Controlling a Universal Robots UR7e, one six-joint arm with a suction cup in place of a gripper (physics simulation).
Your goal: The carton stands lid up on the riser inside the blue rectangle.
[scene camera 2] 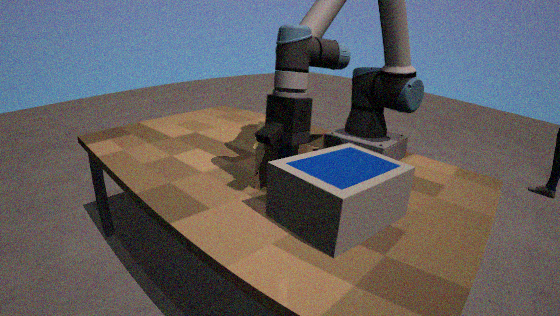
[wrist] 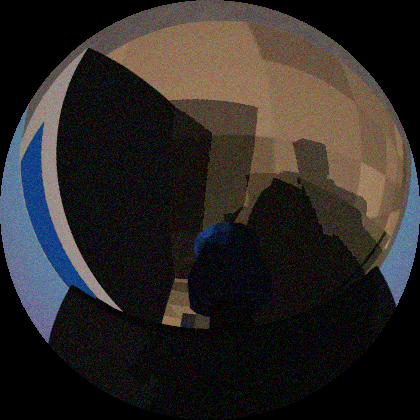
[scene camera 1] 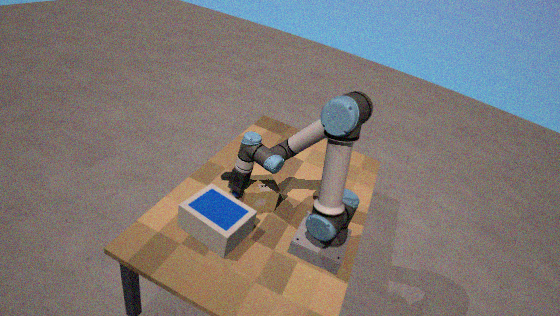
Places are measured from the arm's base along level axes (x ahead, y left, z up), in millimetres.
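Pixels of known places: end effector, tool point: (wrist: 226, 249) (scene camera 1: 235, 193); arm's base, origin of the base link: (scene camera 2: 365, 132).
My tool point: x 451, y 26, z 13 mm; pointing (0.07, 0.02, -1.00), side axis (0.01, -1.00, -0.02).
Ahead of a thing's pixels: the offset from my tool point to its top centre. Level surfaces: height alone.
The brown carton @[72 mm back, 80 mm right, 46 mm up] (scene camera 1: 261, 195) stands on the table between the riser and the arm's base, with a small label on its upper face. The grey riser @[3 mm back, 163 mm left, 36 mm up] (scene camera 1: 203, 229) (scene camera 2: 368, 208) (wrist: 117, 196) carries the blue rectangle @[3 mm back, 163 mm left, 36 mm up] (scene camera 1: 217, 209) (scene camera 2: 344, 165) (wrist: 37, 211), which has nothing on it. My suction cup (scene camera 1: 235, 192) (wrist: 223, 250) points straight down, low in the gap between the riser and the carton's left side. It is beside the carton, not on a face of it. In scene camera 2 the riser hides the cup and most of the carton. In the wrist view the carton (wrist: 292, 243) is a dark shape right of the cup.
The checkered wooden table @[84 mm down] (scene camera 1: 274, 283) (scene camera 2: 164, 157) bears everything. The arm's grey base plate (scene camera 1: 313, 251) (scene camera 2: 386, 146) stands to the right of the carton. A person's leg (scene camera 2: 553, 172) shows at the far right on the floor.
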